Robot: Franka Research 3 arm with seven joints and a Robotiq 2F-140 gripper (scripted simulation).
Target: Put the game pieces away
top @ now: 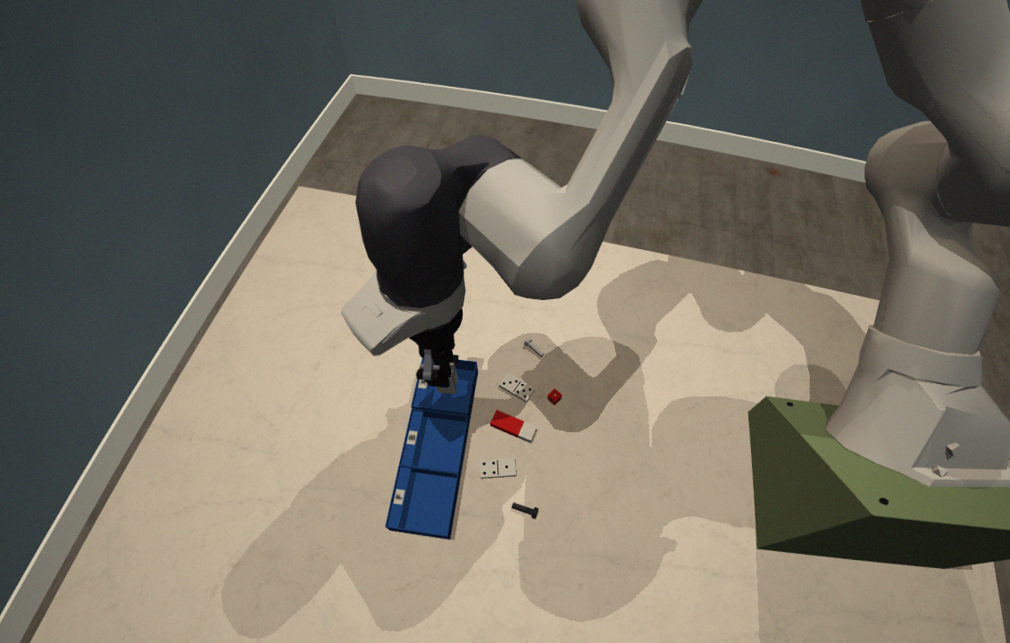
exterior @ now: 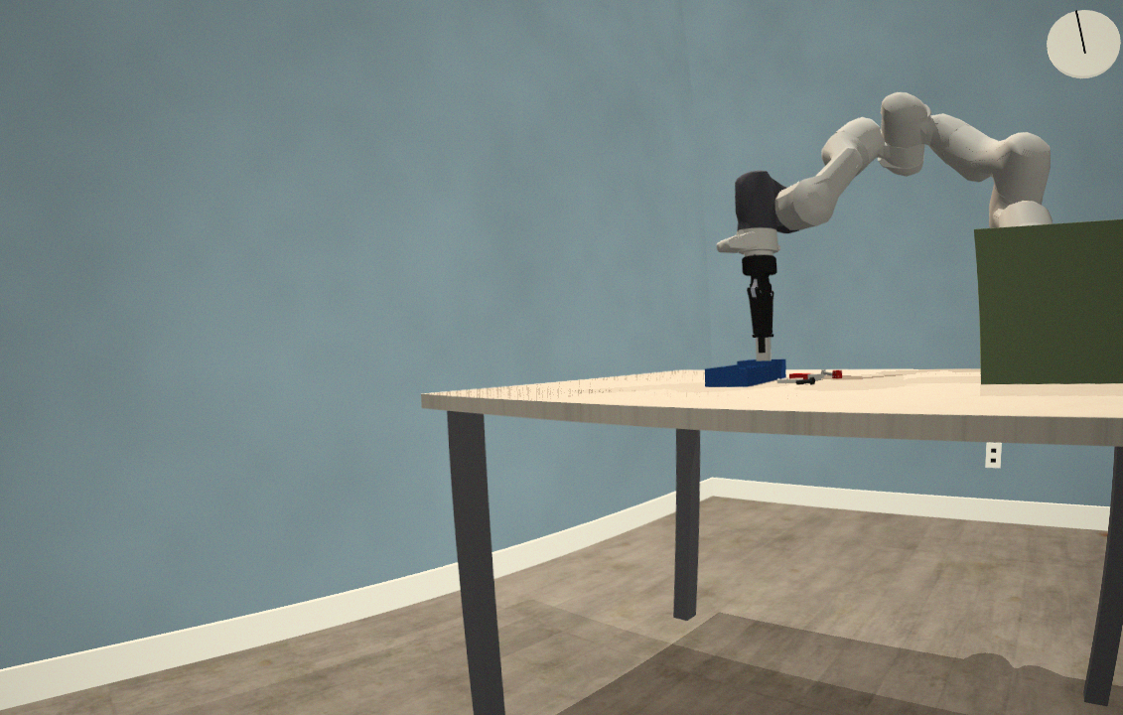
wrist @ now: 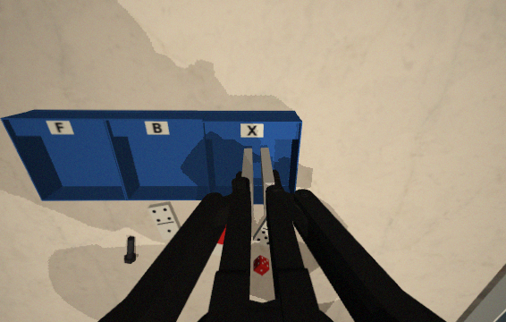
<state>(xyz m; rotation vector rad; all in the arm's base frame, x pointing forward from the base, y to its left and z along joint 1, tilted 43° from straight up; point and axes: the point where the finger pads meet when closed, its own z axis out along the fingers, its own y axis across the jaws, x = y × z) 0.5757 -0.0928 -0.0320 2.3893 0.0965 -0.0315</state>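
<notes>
My hand is 9 cm to the right of the blue three-part bin and 3 cm above it. The rest, counted from my hand: red block 11 cm behind, 4 cm to the left, 5 cm below; white domino 9 cm behind, 11 cm to the left, 5 cm below; silver screw 11 cm behind, 10 cm to the right, 5 cm below.
</notes>
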